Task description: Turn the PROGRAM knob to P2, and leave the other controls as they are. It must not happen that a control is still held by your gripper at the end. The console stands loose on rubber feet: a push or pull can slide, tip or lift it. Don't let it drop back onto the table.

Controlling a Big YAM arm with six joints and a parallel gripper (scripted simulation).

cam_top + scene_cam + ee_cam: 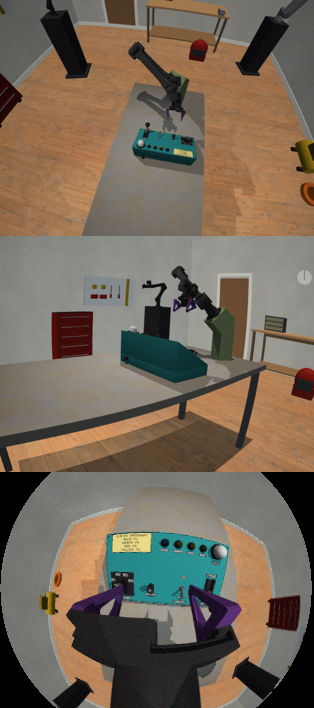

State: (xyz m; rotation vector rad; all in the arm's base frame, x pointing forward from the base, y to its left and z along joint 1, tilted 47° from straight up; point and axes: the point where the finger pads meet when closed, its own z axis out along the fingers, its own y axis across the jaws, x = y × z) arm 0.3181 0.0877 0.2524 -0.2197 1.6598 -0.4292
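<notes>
Now: hand 220 mm above the small black knob, 40 mm short of it and 20 mm to the right of it. The rest, counted from my hand: toggle: 230 mm below, 100 mm to the right, 10 mm ahead; then black-ball lever: 210 mm to the right, 210 mm below, 40 mm behind; then teal console: 240 mm below, 60 mm ahead, 40 mm to the right.
</notes>
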